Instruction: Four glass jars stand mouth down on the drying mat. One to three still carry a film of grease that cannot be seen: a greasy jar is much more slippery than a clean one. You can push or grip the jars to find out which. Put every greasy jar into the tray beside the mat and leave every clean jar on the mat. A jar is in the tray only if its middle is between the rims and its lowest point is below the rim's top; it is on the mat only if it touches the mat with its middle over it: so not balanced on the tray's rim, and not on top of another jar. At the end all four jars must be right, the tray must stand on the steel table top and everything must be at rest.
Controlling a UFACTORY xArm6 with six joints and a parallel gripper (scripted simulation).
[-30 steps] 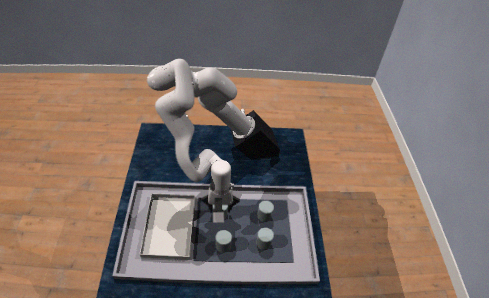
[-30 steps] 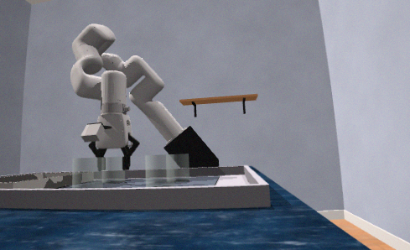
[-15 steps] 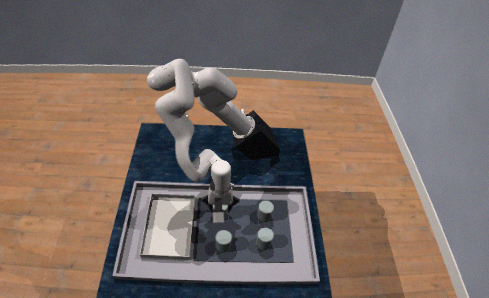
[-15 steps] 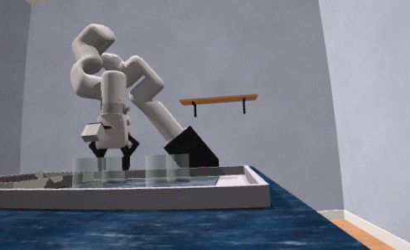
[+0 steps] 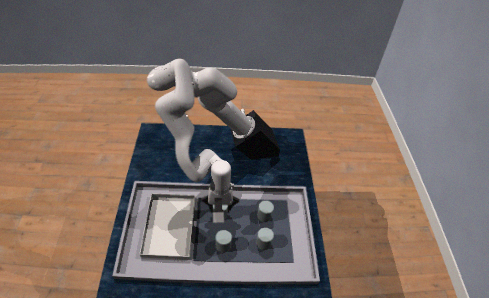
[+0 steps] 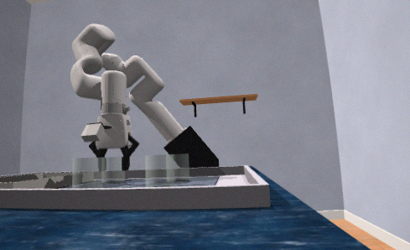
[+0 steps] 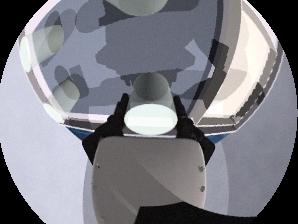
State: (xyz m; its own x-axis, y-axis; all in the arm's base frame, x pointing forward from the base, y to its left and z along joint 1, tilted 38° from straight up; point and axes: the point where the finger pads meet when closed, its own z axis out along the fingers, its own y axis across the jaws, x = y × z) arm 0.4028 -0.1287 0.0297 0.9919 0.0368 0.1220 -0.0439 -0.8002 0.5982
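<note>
The pale tray is 6 cm ahead of my hand, 22 cm to the right of it and 4 cm below it. The rest, counted from my hand: dark drying mat (8 cm ahead, 10 cm to the left, 5 cm below).
</note>
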